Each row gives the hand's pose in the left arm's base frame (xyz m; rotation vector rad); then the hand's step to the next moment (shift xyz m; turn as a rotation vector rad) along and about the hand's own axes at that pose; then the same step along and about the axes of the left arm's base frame.
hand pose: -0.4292 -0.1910 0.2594 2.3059 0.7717 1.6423
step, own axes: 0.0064 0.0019 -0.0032 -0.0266 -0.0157 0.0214
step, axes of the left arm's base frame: -0.0008 0.0013 0.0072 0.0087 0.0020 -0.0365
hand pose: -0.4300 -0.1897 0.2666 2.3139 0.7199 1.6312
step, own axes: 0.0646 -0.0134 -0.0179 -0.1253 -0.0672 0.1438
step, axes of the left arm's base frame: -0.0031 0.0425 0.0535 0.0826 0.0081 -0.1844
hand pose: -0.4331 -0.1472 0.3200 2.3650 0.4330 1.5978
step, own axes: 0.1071 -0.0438 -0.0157 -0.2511 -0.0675 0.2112
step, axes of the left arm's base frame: 0.0187 0.0820 0.0810 0.1009 -0.0425 -0.3166
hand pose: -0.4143 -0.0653 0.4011 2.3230 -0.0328 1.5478
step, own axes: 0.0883 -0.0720 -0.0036 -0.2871 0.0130 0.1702
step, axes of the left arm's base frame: 0.0475 0.0838 0.0610 0.0330 -0.1121 -0.3129
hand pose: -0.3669 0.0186 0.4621 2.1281 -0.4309 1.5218
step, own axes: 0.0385 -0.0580 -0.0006 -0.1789 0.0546 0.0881
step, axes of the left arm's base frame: 0.0421 0.0496 0.0248 -0.0176 -0.0986 -0.1809
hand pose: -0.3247 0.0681 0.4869 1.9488 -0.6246 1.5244
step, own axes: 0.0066 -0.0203 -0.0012 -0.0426 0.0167 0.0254
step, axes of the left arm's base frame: 0.0144 0.0154 0.0034 -0.0036 -0.0292 -0.0433
